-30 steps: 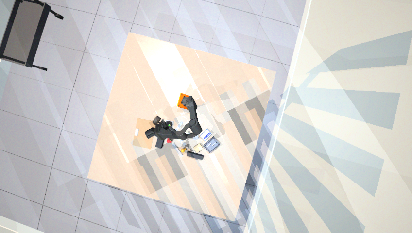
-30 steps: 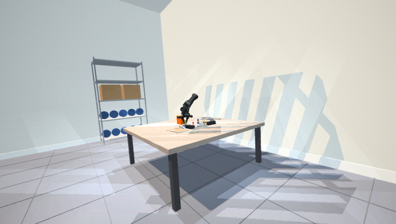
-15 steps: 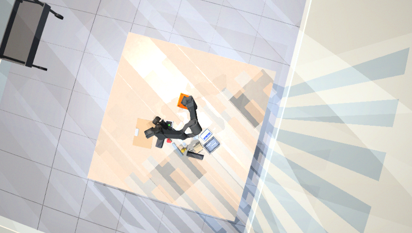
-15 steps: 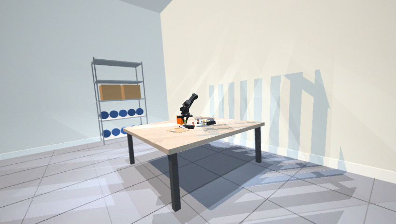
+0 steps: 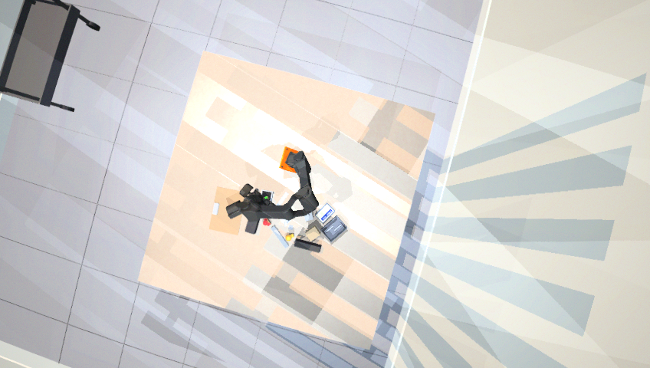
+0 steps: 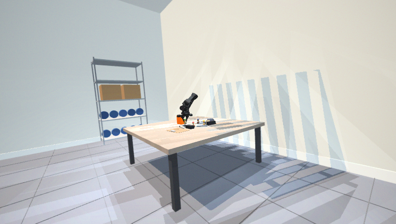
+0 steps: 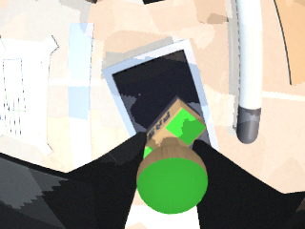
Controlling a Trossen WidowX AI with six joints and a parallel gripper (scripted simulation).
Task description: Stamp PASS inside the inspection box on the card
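Right now the ink pad is 50 mm below my gripper tip. From my gripper tip the other things lie so: white marker 70 mm to the right, 40 mm below, 20 mm ahead; then dark block 140 mm ahead, 30 mm below, 10 mm to the right; then pass stamp right at my gripper tip.
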